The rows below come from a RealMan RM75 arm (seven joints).
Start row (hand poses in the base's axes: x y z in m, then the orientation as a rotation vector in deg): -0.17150 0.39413 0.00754 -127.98 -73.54 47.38
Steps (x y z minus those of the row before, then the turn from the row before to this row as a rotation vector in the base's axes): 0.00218 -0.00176 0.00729 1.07 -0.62 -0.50; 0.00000 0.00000 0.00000 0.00 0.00 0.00; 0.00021 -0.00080 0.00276 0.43 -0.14 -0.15; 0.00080 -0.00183 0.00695 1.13 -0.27 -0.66; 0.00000 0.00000 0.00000 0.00 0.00 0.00; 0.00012 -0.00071 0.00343 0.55 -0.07 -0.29; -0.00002 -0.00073 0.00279 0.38 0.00 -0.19; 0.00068 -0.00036 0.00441 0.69 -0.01 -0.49
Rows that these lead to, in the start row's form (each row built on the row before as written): -0.16932 0.39237 0.01483 -127.80 -73.36 45.70; -0.16932 0.39237 0.01483 -127.80 -73.36 45.70; -0.16911 0.39157 0.01759 -127.63 -73.30 45.15; -0.16831 0.38974 0.02454 -127.23 -72.76 43.72; -0.16831 0.38974 0.02454 -127.23 -72.76 43.72; -0.16819 0.38903 0.02797 -126.98 -72.51 43.10; -0.16821 0.38830 0.03076 -126.77 -72.32 42.73; -0.16753 0.38794 0.03517 -126.46 -71.81 41.99
